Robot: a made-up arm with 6 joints.
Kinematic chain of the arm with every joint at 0, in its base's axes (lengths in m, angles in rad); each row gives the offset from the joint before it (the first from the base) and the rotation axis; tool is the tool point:
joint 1: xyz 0 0 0.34 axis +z
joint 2: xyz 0.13 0 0 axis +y
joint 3: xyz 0 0 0.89 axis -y
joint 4: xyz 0 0 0.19 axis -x
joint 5: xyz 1.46 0 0 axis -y
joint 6: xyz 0.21 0 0 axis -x
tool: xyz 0 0 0
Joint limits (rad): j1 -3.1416..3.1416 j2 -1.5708..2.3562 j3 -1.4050..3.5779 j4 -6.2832..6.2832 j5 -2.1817..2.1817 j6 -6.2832..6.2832
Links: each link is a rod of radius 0.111 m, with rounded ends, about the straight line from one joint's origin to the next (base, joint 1, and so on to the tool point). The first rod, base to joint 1, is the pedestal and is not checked.
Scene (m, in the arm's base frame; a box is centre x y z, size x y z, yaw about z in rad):
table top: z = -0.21
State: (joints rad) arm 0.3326 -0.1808 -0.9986 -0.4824 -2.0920 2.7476
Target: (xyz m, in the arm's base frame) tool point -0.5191 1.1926 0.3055
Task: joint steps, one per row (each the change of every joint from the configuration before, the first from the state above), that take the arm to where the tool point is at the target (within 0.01 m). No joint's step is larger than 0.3 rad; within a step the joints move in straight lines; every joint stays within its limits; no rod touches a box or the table.
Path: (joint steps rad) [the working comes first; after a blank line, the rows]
Joints at the target: 1.8814 0.1313 -0.6161 -0.7120 -1.9023 2.7476
Straight joint move there: clear.

1: 0.2581 0.0520 0.0637 -0.0383 0.0316 0.0000
2: 0.2582 0.0520 0.0638 -0.0382 0.0316 0.0000
3: 0.2581 0.0520 0.0637 -0.0383 0.0317 0.0000
4: 0.2581 0.0520 0.0638 -0.0383 0.0316 0.0000
5: 0.2582 0.0521 0.0637 -0.0382 0.0316 0.0000
6: 0.2581 0.0520 0.0638 -0.0383 0.0316 0.0000

